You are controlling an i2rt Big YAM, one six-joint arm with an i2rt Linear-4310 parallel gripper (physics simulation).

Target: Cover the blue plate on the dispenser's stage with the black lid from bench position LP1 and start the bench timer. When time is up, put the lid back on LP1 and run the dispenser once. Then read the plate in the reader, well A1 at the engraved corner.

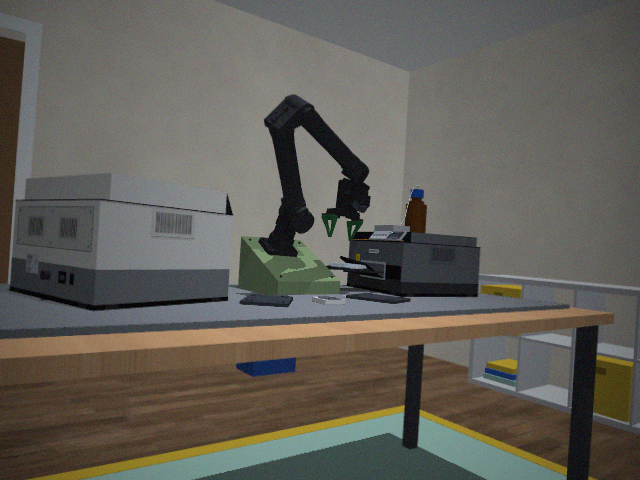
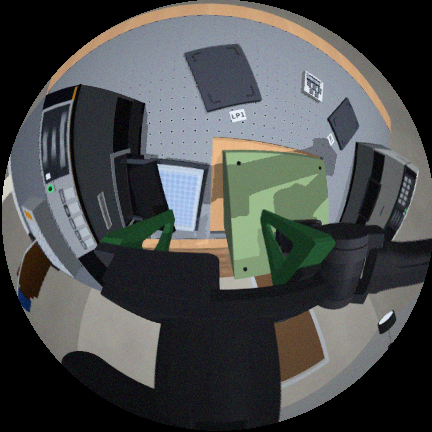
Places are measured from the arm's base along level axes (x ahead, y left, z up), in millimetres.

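Where they show: gripper, fingertip midpoint: (image 1: 340, 239) (image 2: 217, 213); arm's base, link origin: (image 1: 277, 248).
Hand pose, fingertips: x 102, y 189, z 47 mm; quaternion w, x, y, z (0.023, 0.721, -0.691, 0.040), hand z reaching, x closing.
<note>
Each offset is from my fingertips to the top centre of the thing. "pt": to the spot under its first point.
My gripper (image 1: 341, 238) (image 2: 217, 213) is open and empty, pointing down above the bench, near the dispenser's stage and the green arm base. The blue plate {dz -86, dx -34, dy +68 mm} (image 2: 185, 192) lies on the stage in front of the dispenser (image 1: 434, 263) (image 2: 97, 165). A tilted black panel (image 1: 356, 262) (image 2: 145, 189) hides the plate's inner part; I cannot tell whether it is the black lid or part of the dispenser. The LP1 pad {dz -170, dx +226, dy -18 mm} (image 1: 377, 298) (image 2: 222, 77) shows its corner marks, with no lid on it. The bench timer {dz -168, dx +268, dy -244 mm} (image 1: 328, 299) (image 2: 313, 86) lies beyond LP1; its display is unreadable. The reader {dz +95, dx +60, dy -736 mm} (image 1: 160, 242) (image 2: 377, 187) stands opposite the dispenser.
The green arm base (image 1: 305, 281) (image 2: 275, 200) stands between the machines. Another dark pad {pt dz -172, dx +245, dy -427 mm} (image 1: 266, 299) (image 2: 343, 123) lies near the reader. A brown bottle {pt dz +124, dx -48, dy +430 mm} (image 1: 416, 214) (image 2: 34, 270) with a blue cap stands by the dispenser. A grey box {pt dz +52, dx +42, dy +203 mm} (image 1: 391, 228) sits at the dispenser's top.
</note>
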